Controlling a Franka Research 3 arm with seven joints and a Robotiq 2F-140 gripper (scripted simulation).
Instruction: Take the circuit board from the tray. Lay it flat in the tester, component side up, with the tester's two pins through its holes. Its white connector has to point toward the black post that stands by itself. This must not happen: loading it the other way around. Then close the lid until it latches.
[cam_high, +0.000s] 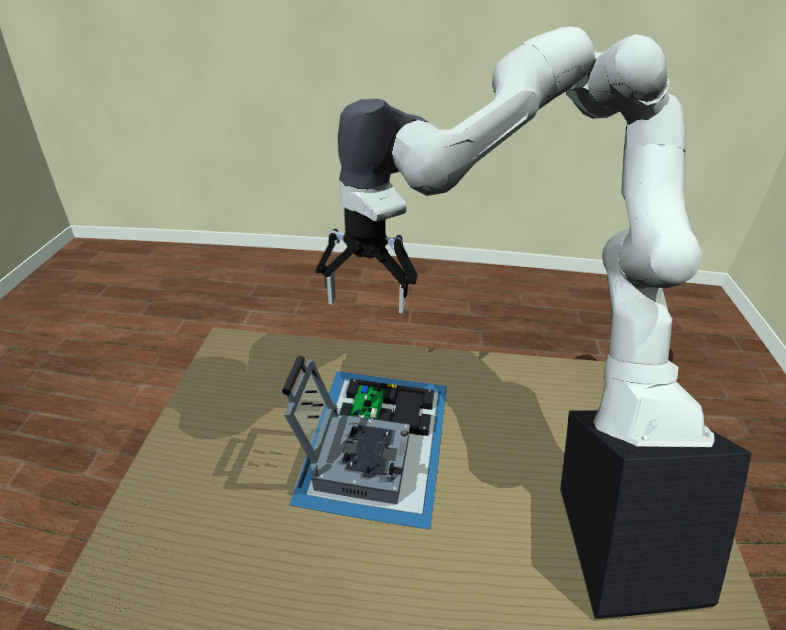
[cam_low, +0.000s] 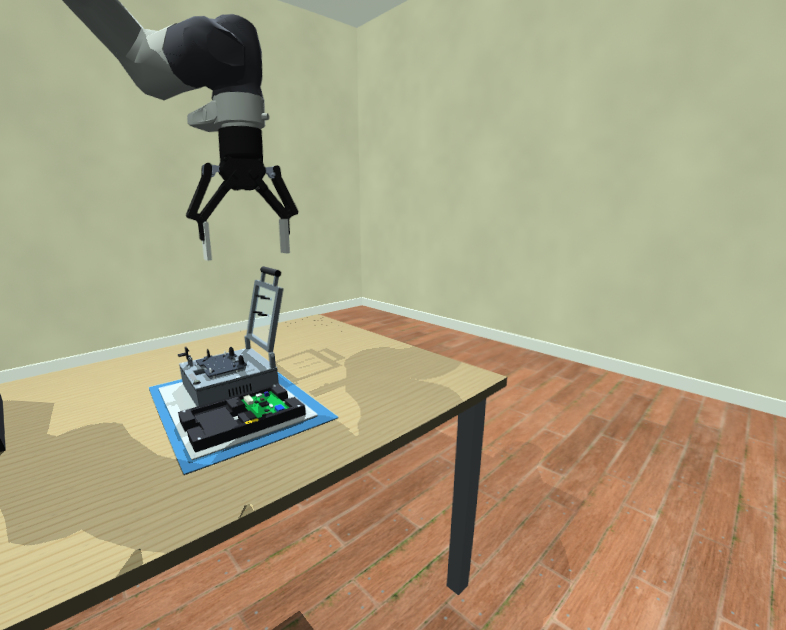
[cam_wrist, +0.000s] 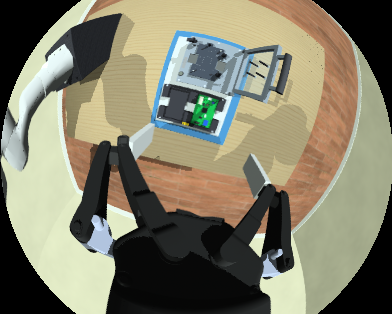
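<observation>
Now: the green circuit board 31 cm below my hand. Also, from my hand: lid 7 cm ahead, 18 cm to the left, 15 cm below.
</observation>
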